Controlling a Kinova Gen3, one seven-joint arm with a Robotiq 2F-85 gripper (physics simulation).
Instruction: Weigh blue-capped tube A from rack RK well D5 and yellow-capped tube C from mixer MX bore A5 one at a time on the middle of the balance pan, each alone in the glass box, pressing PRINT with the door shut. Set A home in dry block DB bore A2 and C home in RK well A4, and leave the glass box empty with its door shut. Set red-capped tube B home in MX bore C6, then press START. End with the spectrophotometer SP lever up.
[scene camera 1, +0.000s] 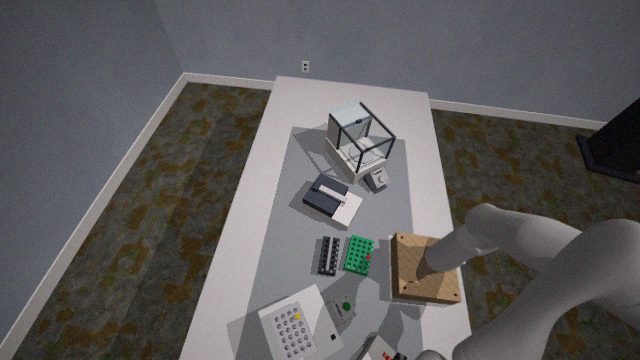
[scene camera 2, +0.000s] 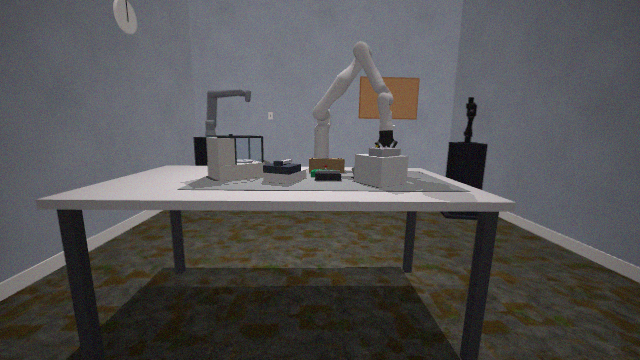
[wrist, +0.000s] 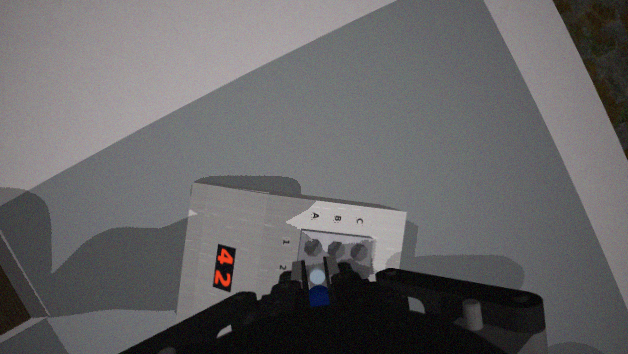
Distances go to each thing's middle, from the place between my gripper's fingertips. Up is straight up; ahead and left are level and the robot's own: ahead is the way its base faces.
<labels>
Right now my hand is 34 cm to the left of the green rack RK (scene camera 1: 359, 248), 14 cm short of it and 8 cm above it. Round my hand: glass door (scene camera 1: 351, 114) (85 cm to the right, 32 cm ahead, 12 cm above); then spectrophotometer SP (scene camera 2: 277, 172) (52 cm to the right, 29 cm ahead, 4 cm below).
</labels>
